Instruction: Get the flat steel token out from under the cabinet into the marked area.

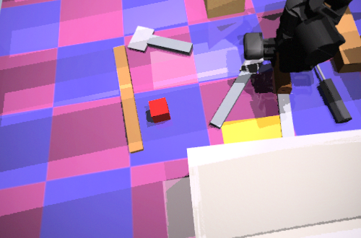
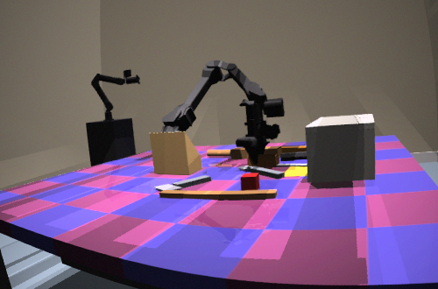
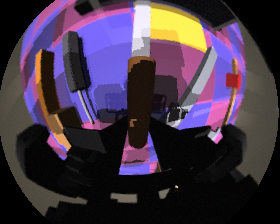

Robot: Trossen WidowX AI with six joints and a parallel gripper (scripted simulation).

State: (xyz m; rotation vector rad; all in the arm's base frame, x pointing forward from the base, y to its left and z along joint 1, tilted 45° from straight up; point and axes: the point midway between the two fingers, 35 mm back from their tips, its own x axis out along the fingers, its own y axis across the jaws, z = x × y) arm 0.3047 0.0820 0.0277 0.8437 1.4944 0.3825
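Right now my gripper tip is 10 mm short of the grey paddle-ended bar and 100 mm to the left of it. Also, from my gripper tip: wooden block (120 mm behind, 180 mm to the left, 10 mm above); black screwdriver (80 mm ahead, 80 mm to the left); red cube (40 mm ahead, 310 mm to the right, 10 mm above).
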